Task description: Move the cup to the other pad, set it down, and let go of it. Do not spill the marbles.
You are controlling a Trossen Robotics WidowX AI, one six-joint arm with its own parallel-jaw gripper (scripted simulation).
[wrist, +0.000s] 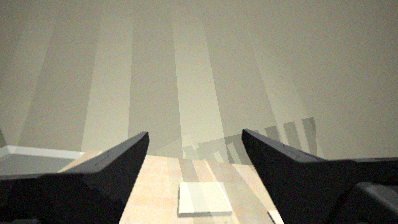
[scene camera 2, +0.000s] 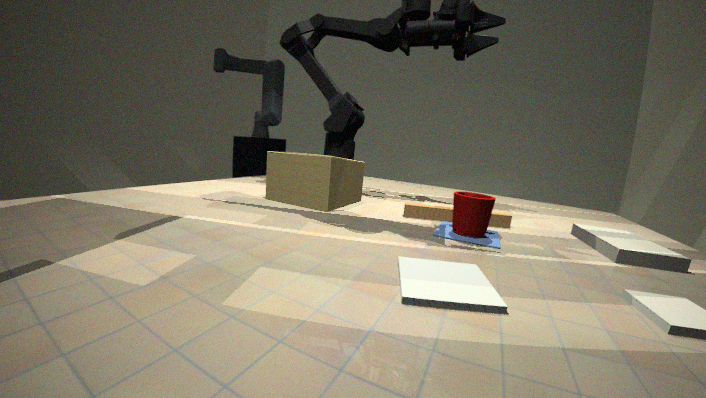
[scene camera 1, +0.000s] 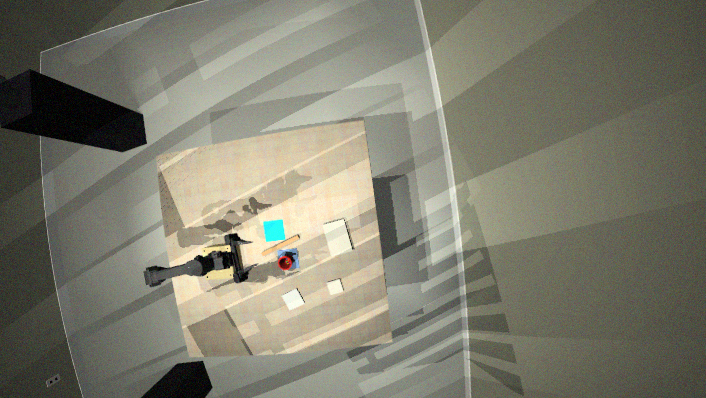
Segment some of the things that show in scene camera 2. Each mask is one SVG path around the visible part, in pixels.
My gripper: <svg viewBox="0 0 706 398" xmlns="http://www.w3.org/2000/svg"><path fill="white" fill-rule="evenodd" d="M429 19L429 45L437 50L439 45L452 45L454 58L457 61L465 60L465 55L470 57L470 55L495 43L497 44L499 41L498 37L478 36L474 33L498 27L499 25L502 26L506 20L503 17L478 9L473 0L471 3L470 0L444 0L441 3L440 10L433 12L434 20Z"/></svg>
A red cup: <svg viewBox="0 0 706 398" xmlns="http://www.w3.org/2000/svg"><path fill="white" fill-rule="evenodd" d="M454 192L452 231L466 237L483 237L489 225L495 198L472 192Z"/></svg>
